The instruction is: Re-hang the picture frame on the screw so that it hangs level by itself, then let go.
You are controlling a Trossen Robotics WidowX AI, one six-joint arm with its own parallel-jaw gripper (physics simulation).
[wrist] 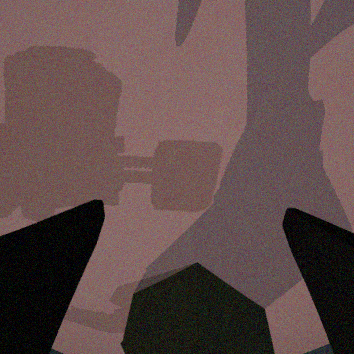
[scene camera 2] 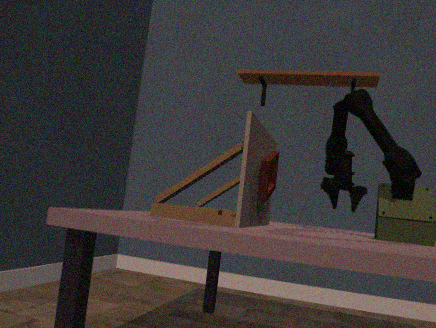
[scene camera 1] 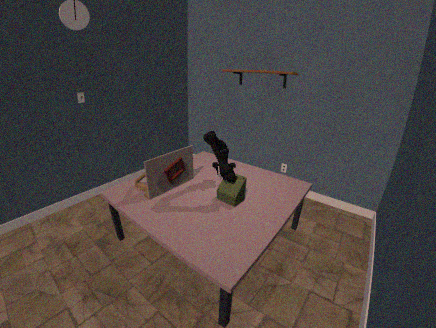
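Pixels of known places: gripper, between the fingertips: (wrist: 195,213) (scene camera 2: 344,210); arm's base, origin of its link: (scene camera 2: 402,193) (scene camera 1: 232,179).
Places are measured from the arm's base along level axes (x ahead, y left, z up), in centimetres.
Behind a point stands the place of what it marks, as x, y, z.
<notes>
The red picture frame (scene camera 1: 168,175) @(39.1, 28.4, -1.0) (scene camera 2: 263,176) @(40.2, 29.5, -0.8) is against the front face of the upright grey board (scene camera 1: 156,182) @(41.3, 38.3, -4.3) (scene camera 2: 246,200) @(41.1, 41.0, -8.6). In the scene camera 1 view its top edge slopes more steeply than the board's top edge, so it looks tilted. The screw does not show; I cannot tell how the frame is held. My gripper (scene camera 2: 344,209) @(19.1, -12.2, -7.4) (wrist: 195,213) @(19.1, -12.2, -7.4) is open and empty, fingers pointing down above the table (scene camera 1: 210,235) @(-18.0, 41.1, -15.9) (scene camera 2: 150,232) @(52.6, 69.5, -18.2) (wrist: 170,115) @(22.3, -12.5, -15.9), between the board and the arm's base, apart from the frame. The frame does not show in the wrist view.
Wooden braces (scene camera 2: 200,172) @(54.5, 43.2, -2.4) and a wooden foot (scene camera 2: 192,213) @(55.4, 43.3, -13.8) support the board from behind. The arm's green base block (scene camera 1: 231,191) @(-4.4, 6.1, -6.0) (scene camera 2: 405,217) @(-0.8, 8.4, -8.1) stands on the table. A wall shelf (scene camera 1: 260,72) (scene camera 2: 310,78) is in the background. Shadows fall across the table top.
</notes>
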